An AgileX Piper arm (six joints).
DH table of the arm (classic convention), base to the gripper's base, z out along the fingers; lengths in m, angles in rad. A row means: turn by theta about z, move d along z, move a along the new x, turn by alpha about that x. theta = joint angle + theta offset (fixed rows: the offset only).
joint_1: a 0, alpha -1.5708, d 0.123, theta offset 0
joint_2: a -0.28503, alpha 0, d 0, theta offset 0.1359
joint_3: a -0.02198, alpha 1.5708, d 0, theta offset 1.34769
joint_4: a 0, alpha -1.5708, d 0.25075, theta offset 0
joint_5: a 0, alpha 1.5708, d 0, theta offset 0
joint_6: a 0, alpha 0, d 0.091, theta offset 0
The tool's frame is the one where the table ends.
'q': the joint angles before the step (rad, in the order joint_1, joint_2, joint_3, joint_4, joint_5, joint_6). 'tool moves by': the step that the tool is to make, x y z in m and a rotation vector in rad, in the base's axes. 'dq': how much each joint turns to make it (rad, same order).
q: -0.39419 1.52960 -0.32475 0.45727 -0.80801 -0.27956
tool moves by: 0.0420 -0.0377 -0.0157 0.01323 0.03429 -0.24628
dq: -0.00008 0.22731 -0.23051 0.32468 -0.03080 -0.15235
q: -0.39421 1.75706 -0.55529 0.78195 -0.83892 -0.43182
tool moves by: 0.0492 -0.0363 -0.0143 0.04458 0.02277 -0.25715
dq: 0.00096 0.20776 -0.30932 0.39418 -0.00295 -0.22733
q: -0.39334 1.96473 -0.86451 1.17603 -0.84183 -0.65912
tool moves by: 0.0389 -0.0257 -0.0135 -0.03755 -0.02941 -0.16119
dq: 0.00005 0.17523 -0.24923 0.17258 -0.09476 -0.08244
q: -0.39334 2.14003 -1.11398 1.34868 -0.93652 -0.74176
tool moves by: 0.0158 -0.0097 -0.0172 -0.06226 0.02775 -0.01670
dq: -0.00004 0.10414 -0.09375 -0.02194 -0.06520 -0.00802
